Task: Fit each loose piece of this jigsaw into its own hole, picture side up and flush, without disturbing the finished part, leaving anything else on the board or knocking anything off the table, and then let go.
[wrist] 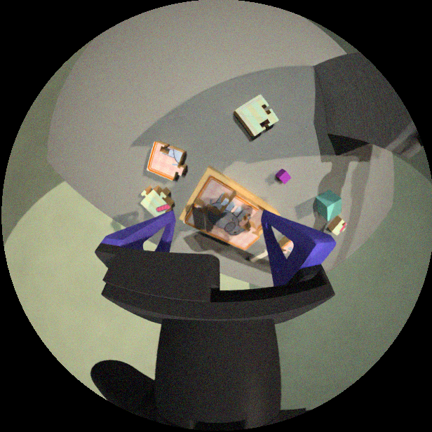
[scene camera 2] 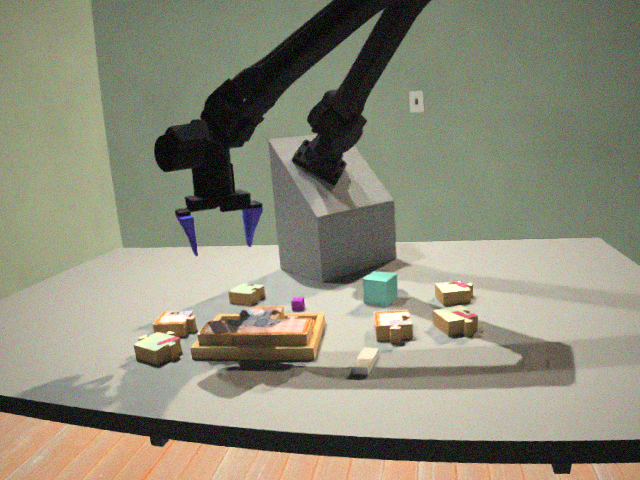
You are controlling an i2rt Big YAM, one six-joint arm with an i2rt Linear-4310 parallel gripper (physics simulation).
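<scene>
The wooden jigsaw board (scene camera 2: 253, 353) (wrist: 237, 189) holds the finished picture part. Loose pieces lie picture side up around it: a plain pale-green one (scene camera 2: 247, 293) (wrist: 255, 115) behind; an orange-bordered one (scene camera 2: 174, 322) (wrist: 166, 162) and a green one with a pink stripe (scene camera 2: 158, 348) (wrist: 156, 202) on the left; another orange-bordered one (scene camera 2: 391, 326) (wrist: 287, 246) on the right, partly hidden by a finger in the wrist view; and two pink-striped green ones, one nearer (scene camera 2: 454, 320), one farther (scene camera 2: 452, 292) (wrist: 337, 226). My gripper (scene camera 2: 222, 250) (wrist: 217, 214) is open and empty, high above the table.
A teal cube (scene camera 2: 379, 289) (wrist: 328, 205) and a small purple cube (scene camera 2: 298, 303) (wrist: 283, 176) stand behind and right of the board. A cream block (scene camera 2: 366, 360) (wrist: 259, 255) lies to its front right. The grey arm pedestal (scene camera 2: 356, 237) stands at the back.
</scene>
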